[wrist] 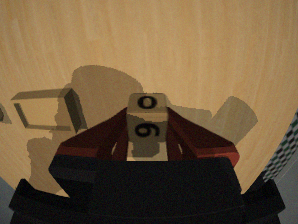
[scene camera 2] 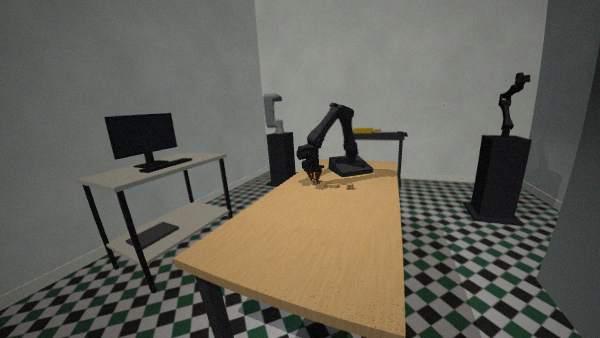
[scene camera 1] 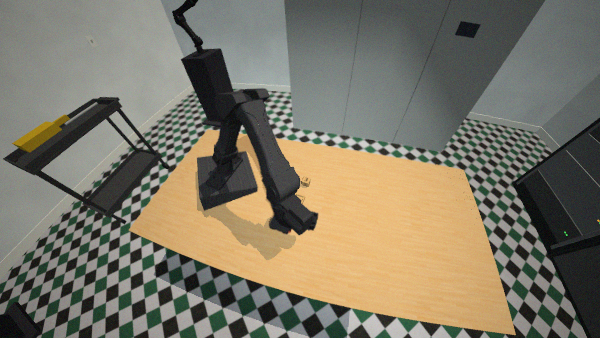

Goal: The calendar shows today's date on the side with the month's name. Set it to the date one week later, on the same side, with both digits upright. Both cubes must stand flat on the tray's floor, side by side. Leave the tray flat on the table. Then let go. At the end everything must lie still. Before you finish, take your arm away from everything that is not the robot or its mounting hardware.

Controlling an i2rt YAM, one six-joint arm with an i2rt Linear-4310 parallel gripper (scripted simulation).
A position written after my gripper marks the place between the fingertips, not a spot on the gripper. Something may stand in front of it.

I see my gripper (wrist: 147, 113) and a wooden tray (wrist: 43, 110).
